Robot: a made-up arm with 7 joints. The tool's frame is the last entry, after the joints.
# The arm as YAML. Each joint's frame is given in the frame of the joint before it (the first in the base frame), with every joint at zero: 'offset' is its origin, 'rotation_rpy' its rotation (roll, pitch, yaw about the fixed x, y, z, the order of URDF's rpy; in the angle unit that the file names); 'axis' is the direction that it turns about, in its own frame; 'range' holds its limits. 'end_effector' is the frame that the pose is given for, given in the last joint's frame.
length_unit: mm
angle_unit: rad
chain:
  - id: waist
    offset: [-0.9, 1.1, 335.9]
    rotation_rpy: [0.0, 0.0, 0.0]
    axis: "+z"
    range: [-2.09, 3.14]
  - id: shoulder
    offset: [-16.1, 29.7, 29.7]
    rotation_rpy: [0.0, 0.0, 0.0]
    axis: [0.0, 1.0, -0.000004]
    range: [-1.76, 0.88]
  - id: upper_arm
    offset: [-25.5, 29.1, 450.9]
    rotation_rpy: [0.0, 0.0, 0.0]
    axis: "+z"
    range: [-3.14, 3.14]
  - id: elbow
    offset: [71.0, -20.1, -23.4]
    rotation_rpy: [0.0, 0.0, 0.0]
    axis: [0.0, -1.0, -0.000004]
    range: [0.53, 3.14]
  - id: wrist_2
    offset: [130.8, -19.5, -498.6]
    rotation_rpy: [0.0, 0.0, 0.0]
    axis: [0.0, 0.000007, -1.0]
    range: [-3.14, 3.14]
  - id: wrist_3
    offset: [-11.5, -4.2, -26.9]
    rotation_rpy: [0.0, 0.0, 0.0]
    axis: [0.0, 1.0, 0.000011]
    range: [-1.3, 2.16]
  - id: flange
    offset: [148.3, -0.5, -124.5]
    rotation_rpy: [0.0, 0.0, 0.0]
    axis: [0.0, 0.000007, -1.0]
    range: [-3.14, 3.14]
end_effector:
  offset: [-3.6, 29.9, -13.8]
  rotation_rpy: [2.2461, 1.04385, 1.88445]
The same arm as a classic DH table. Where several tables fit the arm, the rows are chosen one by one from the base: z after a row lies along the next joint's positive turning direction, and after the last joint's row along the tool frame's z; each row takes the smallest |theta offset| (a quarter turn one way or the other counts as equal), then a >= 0, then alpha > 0; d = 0 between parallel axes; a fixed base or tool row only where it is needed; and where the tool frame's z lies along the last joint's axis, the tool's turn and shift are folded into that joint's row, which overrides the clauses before.
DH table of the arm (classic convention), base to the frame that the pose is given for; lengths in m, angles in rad. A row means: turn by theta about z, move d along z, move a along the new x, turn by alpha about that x. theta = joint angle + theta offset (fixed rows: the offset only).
base (fixed): d 0.0000  theta0 -0.8851  a -0.0014  alpha 0.0000
waist: d 0.3656  theta0 0.8851  a -0.0161  alpha -1.5708
shoulder: d 0.0588  theta0 0.0000  a -0.0255  alpha 1.5708
upper_arm: d 0.4275  theta0 0.0000  a 0.0710  alpha 1.5708
elbow: d 0.0396  theta0 0.0000  a 0.1308  alpha 1.5708
wrist_2: d 0.5255  theta0 0.0000  a -0.0115  alpha 1.5708
wrist_3: d -0.0047  theta0 0.0000  a 0.1483  alpha -1.5708
flange: d 0.1423  theta0 -1.2789  a 0.0276  alpha -1.2510
tool (fixed): d -0.0127  theta0 -1.1445  a 0.0000  alpha 0.0000
Joint limits (rad, base to tool): -2.0900..3.1400 -1.7600..0.8800 -3.1400..3.1400 0.5300..3.1400 -3.1400..3.1400 -1.3000..2.1600 -3.1400..3.1400

